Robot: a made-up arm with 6 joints.
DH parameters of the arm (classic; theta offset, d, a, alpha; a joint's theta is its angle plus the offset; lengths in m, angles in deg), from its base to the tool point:
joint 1: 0 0.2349 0 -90
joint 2: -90 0 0.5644 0
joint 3: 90 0.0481 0 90
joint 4: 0 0.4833 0 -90
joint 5: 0 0 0 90
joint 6: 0 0.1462 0 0
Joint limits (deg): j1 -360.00..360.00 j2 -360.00..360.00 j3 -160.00..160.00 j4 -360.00..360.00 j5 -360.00..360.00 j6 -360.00..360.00
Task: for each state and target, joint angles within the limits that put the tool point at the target. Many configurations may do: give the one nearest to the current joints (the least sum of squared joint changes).
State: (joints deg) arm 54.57 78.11 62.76 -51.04 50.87 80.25
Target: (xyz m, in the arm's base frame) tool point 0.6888 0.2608 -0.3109
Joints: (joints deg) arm 24.25 89.56 66.24 -53.20 52.77 80.25
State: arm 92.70 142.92 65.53 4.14 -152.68 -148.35
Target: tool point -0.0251 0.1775 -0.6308
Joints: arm 86.13 151.70 56.14 6.96 -141.33 -148.35
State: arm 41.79 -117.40 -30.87 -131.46 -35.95 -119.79
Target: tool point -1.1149 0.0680 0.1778
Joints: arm 3.85 -80.56 -32.13 -128.19 -55.48 -119.79
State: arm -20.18 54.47 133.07 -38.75 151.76 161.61
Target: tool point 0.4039 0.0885 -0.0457
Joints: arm 10.05 86.50 112.20 -37.28 159.22 161.61
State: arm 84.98 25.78 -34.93 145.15 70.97 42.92
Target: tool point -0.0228 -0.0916 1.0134
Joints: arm 104.53 34.96 -70.63 181.20 85.96 42.92
